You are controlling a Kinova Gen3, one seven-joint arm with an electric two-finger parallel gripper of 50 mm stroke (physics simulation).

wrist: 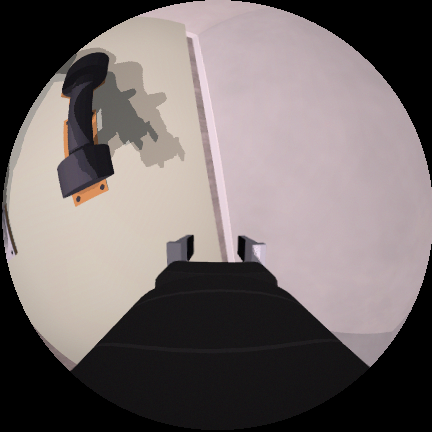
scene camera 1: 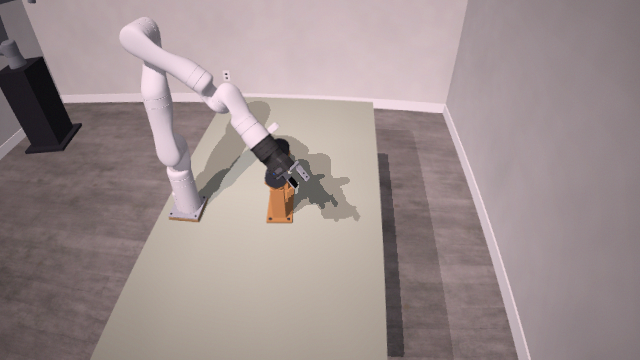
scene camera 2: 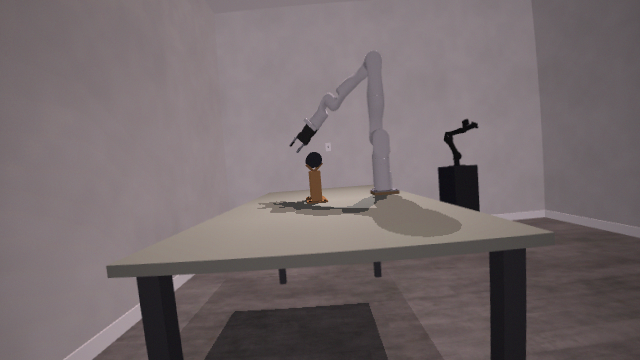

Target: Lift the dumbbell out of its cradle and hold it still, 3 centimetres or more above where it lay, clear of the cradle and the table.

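Places are measured from the arm's base along level axes (x ahead, y left, z up), in centimetres.
Where they show: gripper, fingertip midpoint: [wrist: 215, 244] [scene camera 1: 302, 183] [scene camera 2: 293, 149]; arm's base, origin of the base link: [scene camera 1: 190, 205] [scene camera 2: 382, 189].
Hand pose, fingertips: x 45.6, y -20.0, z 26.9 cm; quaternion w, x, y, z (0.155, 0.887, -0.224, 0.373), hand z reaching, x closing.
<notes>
Things, the pixels of their top centre, and the offset from my fingertips. "spot": a spot on its surface instead. Level surfaces: height alone.
- dark dumbbell, middle of its top: [wrist: 80, 98] [scene camera 1: 277, 153] [scene camera 2: 312, 153] dx -8.0, dy +21.7, dz -4.5 cm
- dark head, surface spot: [scene camera 1: 274, 179] spot: dx -9.2, dy +11.9, dz -8.2 cm
- pale table, its level: dz -29.1 cm
The dark dumbbell [scene camera 2: 314, 160] [wrist: 81, 115] lies level in the top of its orange cradle [scene camera 1: 279, 204] [scene camera 2: 315, 185] [wrist: 91, 193]. In scene camera 1 the arm and gripper hide much of the dumbbell, and part of a dark head [scene camera 1: 274, 179] shows. In scene camera 2 its near head hides the rest. My gripper [scene camera 1: 301, 179] [scene camera 2: 295, 146] [wrist: 215, 244] is open and empty, tilted, above and to one side of the dumbbell. In the wrist view the dumbbell is at the upper left, well apart from the fingertips.
The cradle stands on the pale table [scene camera 1: 240, 300] [scene camera 2: 300, 240] [wrist: 135, 220]. The arm's base [scene camera 1: 186, 216] [scene camera 2: 384, 191] is bolted on the same table, beside the cradle. A black pedestal [scene camera 1: 37, 105] [scene camera 2: 458, 187] stands on the floor away from the table. Walls stand beyond the table.
</notes>
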